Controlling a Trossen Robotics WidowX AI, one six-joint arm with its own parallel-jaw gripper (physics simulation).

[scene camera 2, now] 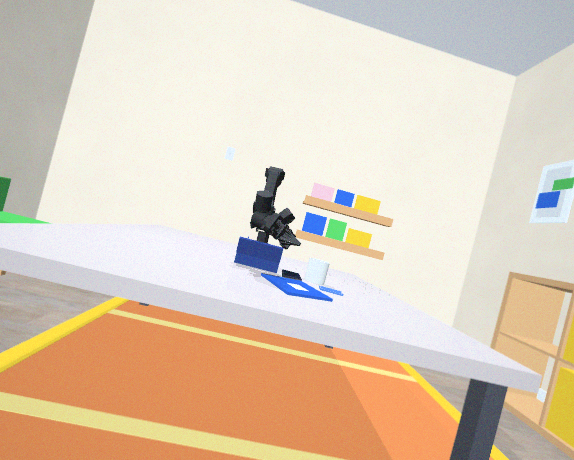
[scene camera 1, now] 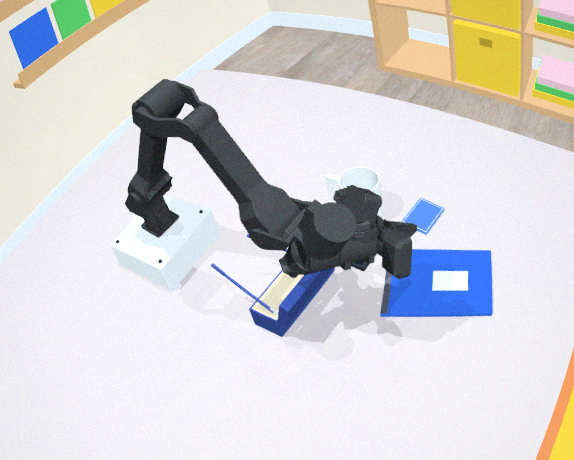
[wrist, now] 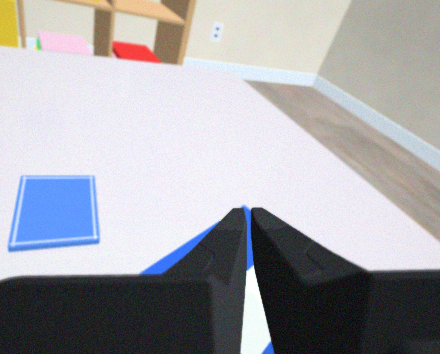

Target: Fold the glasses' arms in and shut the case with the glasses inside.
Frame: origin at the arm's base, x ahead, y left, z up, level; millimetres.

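Seen in the pictures: gripper, fingertip midpoint: (scene camera 2: pixel 300 244) (scene camera 1: pixel 415 227) (wrist: pixel 247 219); arm's base, link origin: (scene camera 1: pixel 160 222).
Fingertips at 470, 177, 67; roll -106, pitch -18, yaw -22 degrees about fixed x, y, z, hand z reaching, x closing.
Pixels of each thing's top centre, then the offset from my fingertips to it, as dx, dy, dz. "spot": a spot on its surface instead.
- open glasses case, surface spot: (scene camera 1: pixel 305 301) (scene camera 2: pixel 250 253) spot: -113, -166, -82
- blue folder, top centre: (wrist: pixel 239 323) (scene camera 1: pixel 440 280) (scene camera 2: pixel 294 285) +48, +14, -124
- small blue card, top centre: (wrist: pixel 57 205) (scene camera 1: pixel 423 214) (scene camera 2: pixel 330 289) -66, +144, -127
- white mug, surface spot: (scene camera 1: pixel 359 179) spot: -202, +121, -78
- flat black object, top centre: (scene camera 2: pixel 291 274) -171, -1, -124
The open glasses case (scene camera 1: pixel 305 301) (scene camera 2: pixel 258 255) is dark blue with a cream lining; its lid stands up. In scene camera 1, one thin blue arm of the glasses (scene camera 1: pixel 240 286) sticks out over the case's open side toward the robot base, unfolded. A small blue tip of the other arm (scene camera 1: pixel 249 235) shows beside the robot's forearm; the rest of the glasses is hidden by the robot. My gripper (scene camera 1: pixel 413 228) (scene camera 2: pixel 299 244) (wrist: pixel 247 219) is shut and empty, with its fingertips together. It is above the table beyond the lid side of the case, near the blue folder.
A blue folder (scene camera 1: pixel 450 260) (scene camera 2: pixel 280 284) (wrist: pixel 172 260) with a white label lies under and beyond the gripper. A small blue card (scene camera 1: pixel 424 215) (scene camera 2: pixel 331 290) (wrist: pixel 60 210) lies near it. A white mug (scene camera 1: pixel 359 179) (scene camera 2: pixel 317 271) stands behind the wrist. A flat black object (scene camera 2: pixel 291 274) lies between case and mug.
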